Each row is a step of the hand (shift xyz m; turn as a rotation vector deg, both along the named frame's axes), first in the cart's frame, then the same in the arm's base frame.
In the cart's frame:
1: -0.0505 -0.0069 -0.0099 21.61 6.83 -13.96
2: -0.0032 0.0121 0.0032 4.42 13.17 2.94
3: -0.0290 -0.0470 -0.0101 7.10 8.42 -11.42
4: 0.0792 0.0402 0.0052 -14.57 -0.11 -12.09
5: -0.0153 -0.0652 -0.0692 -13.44 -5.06 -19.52
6: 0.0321 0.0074 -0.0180 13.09 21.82 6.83
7: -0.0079 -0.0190 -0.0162 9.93 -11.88 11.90
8: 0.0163 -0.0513 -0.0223 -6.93 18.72 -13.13
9: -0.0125 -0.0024 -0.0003 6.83 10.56 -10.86
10: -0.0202 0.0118 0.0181 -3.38 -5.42 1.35
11: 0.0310 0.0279 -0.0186 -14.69 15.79 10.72
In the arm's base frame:
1: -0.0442 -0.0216 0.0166 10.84 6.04 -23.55
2: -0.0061 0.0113 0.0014 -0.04 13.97 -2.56
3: -0.0110 -0.0528 0.0156 -1.22 5.03 -15.00
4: 0.0546 0.0566 -0.0416 -16.81 -7.95 -3.54
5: -0.0141 -0.0877 -0.0371 -16.72 -14.88 -9.29
6: 0.0181 0.0075 -0.0320 5.58 25.21 -5.25
7: -0.0056 -0.0249 -0.0058 17.22 -3.99 8.29
8: 0.0248 -0.0506 -0.0149 -17.65 10.39 -12.31
9: -0.0099 -0.0052 0.0061 -2.04 7.09 -14.89
10: -0.0150 0.0126 0.0222 -0.39 -5.17 3.97
11: 0.0094 0.0255 -0.0367 -14.50 14.73 12.37

